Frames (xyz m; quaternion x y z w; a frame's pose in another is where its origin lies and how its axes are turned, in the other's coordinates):
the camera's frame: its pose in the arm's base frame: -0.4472 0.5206 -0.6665 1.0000 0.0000 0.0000 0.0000
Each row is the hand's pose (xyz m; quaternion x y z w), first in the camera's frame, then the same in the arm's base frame.
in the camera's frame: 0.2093 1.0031 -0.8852 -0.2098 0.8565 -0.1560 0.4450
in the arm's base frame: -0.2379 -0.4825 0.2187 0.4450 0.1560 0.8565 0.2098
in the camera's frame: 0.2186 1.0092 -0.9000 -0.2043 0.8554 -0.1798 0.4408
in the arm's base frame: -0.2286 -0.4886 0.2335 0.4408 0.1798 0.8554 0.2043
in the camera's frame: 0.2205 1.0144 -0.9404 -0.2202 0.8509 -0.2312 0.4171
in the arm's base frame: -0.2267 -0.4938 0.2739 0.4171 0.2312 0.8509 0.2202
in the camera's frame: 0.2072 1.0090 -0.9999 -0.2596 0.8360 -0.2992 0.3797
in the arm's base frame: -0.2400 -0.4884 0.3334 0.3797 0.2992 0.8360 0.2596
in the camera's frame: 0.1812 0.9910 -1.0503 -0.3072 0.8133 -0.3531 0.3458
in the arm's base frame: -0.2660 -0.4704 0.3838 0.3458 0.3531 0.8133 0.3072
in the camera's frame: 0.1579 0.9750 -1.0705 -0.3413 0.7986 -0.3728 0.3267
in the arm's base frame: -0.2893 -0.4544 0.4040 0.3267 0.3728 0.7986 0.3413
